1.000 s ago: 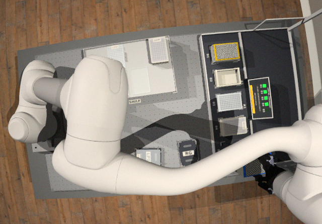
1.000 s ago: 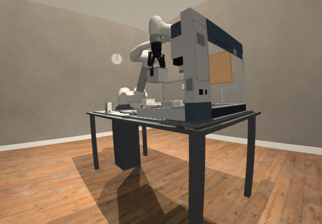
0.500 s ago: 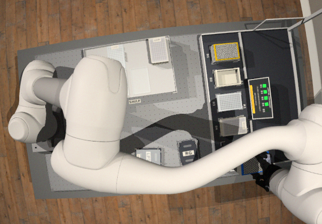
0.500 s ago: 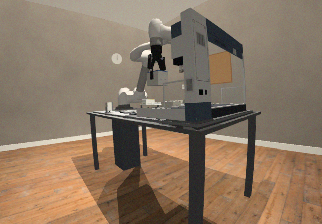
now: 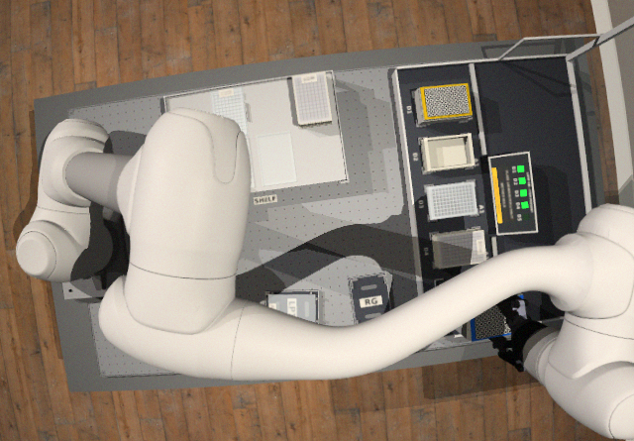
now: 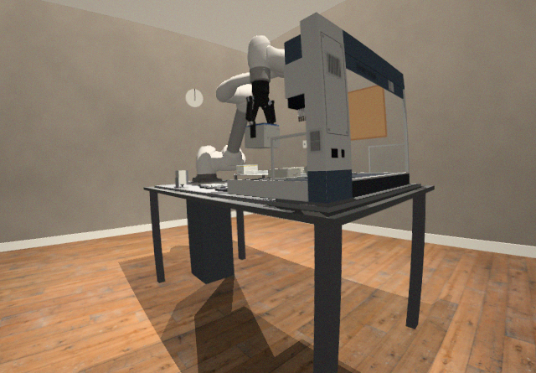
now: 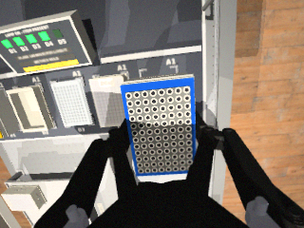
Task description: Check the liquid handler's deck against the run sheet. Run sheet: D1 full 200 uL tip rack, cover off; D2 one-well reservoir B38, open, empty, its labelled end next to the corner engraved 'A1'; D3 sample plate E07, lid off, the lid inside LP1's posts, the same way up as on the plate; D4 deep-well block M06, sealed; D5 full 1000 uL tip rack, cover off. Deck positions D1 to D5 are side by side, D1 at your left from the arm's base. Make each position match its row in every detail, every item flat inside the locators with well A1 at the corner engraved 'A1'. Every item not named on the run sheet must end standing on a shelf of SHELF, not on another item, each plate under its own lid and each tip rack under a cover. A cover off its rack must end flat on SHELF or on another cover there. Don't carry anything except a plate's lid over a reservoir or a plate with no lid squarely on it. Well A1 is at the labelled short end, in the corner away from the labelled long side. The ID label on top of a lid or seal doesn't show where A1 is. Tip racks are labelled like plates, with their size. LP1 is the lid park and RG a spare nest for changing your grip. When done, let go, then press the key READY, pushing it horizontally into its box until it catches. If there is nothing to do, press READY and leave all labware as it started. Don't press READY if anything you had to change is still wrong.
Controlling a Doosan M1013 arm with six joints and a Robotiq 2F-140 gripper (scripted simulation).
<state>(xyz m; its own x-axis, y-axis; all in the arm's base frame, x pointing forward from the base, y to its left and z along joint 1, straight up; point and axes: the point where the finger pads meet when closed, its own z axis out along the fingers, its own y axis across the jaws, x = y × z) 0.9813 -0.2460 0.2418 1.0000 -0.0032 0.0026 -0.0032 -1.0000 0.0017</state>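
Now: hand 180 mm above the deep-well block and 120 mm to the right of it. Round my hand: RG nest (250 mm below, 240 mm behind); white well plate (250 mm to the left, 190 mm below); blue-framed tip rack (10 mm to the left, 10 mm ahead).
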